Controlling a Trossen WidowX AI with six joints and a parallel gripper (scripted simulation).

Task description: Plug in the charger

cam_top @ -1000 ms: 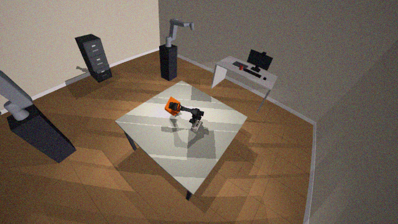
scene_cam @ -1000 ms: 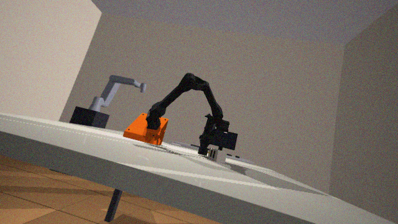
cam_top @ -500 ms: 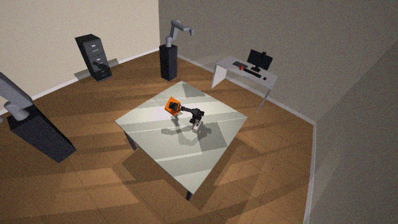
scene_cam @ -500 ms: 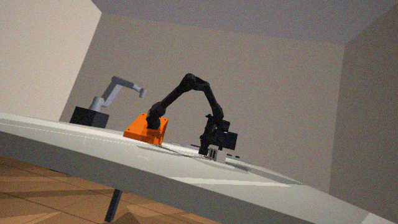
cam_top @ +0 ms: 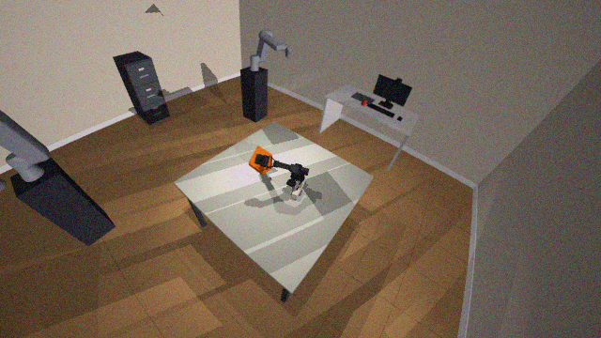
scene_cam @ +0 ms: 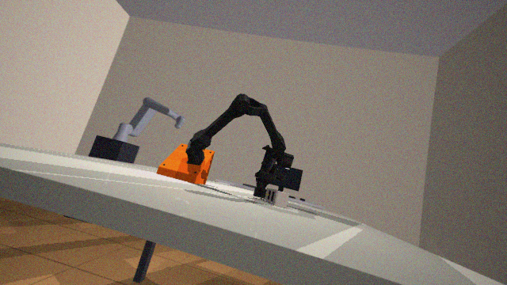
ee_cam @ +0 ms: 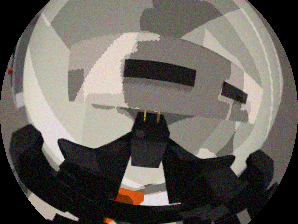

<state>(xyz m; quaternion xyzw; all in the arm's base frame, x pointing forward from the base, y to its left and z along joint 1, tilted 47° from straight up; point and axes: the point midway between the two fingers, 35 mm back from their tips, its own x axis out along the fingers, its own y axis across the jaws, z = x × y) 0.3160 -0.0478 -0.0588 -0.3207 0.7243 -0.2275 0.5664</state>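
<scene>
Now: the two-prong charger 2 cm ahead of my gripper tip and 1 cm above it.
</scene>
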